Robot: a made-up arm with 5 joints. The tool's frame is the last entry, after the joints.
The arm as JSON. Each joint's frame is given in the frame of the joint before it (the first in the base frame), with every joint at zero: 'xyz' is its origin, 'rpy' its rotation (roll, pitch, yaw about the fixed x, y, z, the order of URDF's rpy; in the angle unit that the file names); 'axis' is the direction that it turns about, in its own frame. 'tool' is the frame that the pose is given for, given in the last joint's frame.
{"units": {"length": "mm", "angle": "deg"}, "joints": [
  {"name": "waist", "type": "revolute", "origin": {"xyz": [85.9, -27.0, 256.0], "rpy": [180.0, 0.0, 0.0]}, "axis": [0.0, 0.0, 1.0]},
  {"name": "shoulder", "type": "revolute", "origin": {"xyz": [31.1, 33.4, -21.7], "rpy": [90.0, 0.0, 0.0]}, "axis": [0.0, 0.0, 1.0]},
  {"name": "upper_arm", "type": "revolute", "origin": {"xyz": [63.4, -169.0, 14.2], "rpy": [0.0, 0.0, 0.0]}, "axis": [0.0, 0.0, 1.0]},
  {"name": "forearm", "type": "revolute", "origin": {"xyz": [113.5, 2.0, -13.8], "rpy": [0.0, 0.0, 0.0]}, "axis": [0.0, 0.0, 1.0]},
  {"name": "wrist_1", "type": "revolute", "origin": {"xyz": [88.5, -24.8, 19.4], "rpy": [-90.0, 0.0, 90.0]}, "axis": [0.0, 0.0, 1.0]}
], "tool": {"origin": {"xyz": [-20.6, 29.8, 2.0], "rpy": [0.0, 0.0, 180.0]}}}
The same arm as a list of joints. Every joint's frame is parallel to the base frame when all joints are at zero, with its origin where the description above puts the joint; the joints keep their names.
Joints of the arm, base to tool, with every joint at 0 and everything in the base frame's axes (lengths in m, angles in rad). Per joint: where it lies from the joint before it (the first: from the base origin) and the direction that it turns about. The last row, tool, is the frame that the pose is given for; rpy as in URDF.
waist: xyz 0.0859 -0.027 0.256 axis -z
shoulder: xyz 0.0311 -0.0334 0.0217 axis +y
upper_arm: xyz 0.0634 0.0142 0.169 axis +y
forearm: xyz 0.1135 -0.0138 -0.002 axis +y
wrist_1: xyz 0.0885 0.0194 0.0248 axis -x
tool: xyz -0.002 -0.0298 0.0206 rpy 0 -1.5708 0

